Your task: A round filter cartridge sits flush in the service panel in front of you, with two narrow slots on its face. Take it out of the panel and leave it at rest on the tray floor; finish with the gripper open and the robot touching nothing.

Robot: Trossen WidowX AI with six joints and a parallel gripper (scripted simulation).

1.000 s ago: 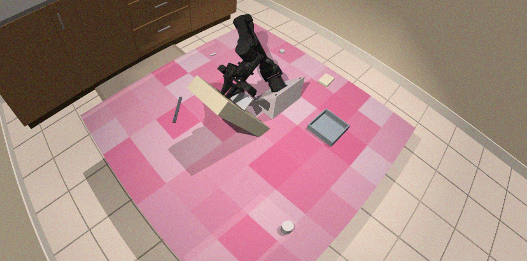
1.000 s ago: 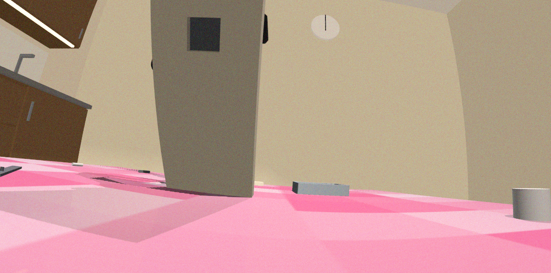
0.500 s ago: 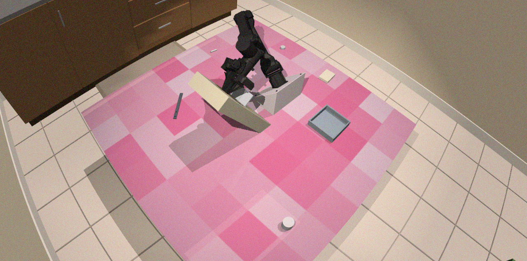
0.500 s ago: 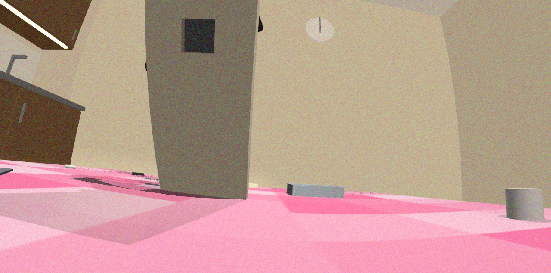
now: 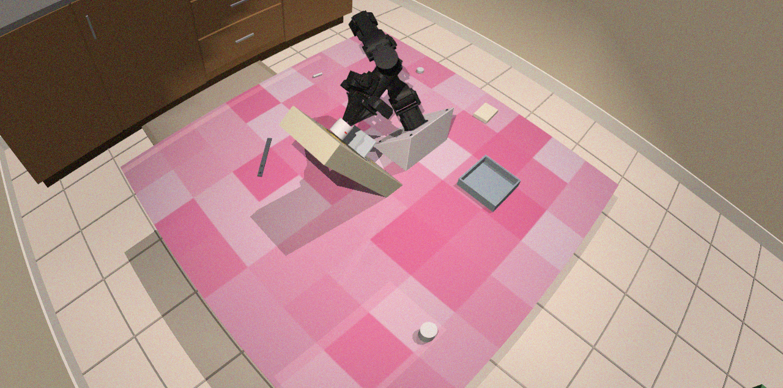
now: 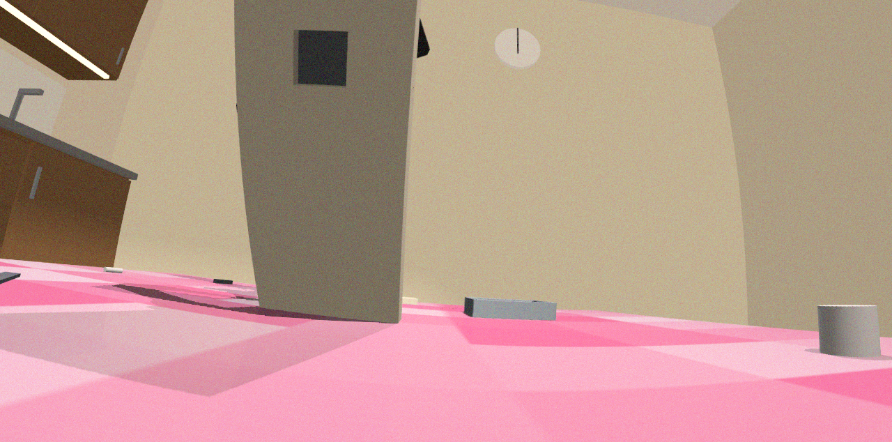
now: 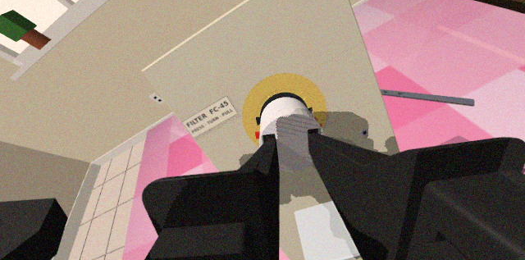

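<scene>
Now: gripper tip 40 cm past the grey tray, 30 cm above it and 22 cm to the right of it. Also, from my gripper tip: white round filter cartridge: 1 cm below, 1 cm ahead; beige pad: 65 cm behind, 30 cm below, 2 cm to the right.
</scene>
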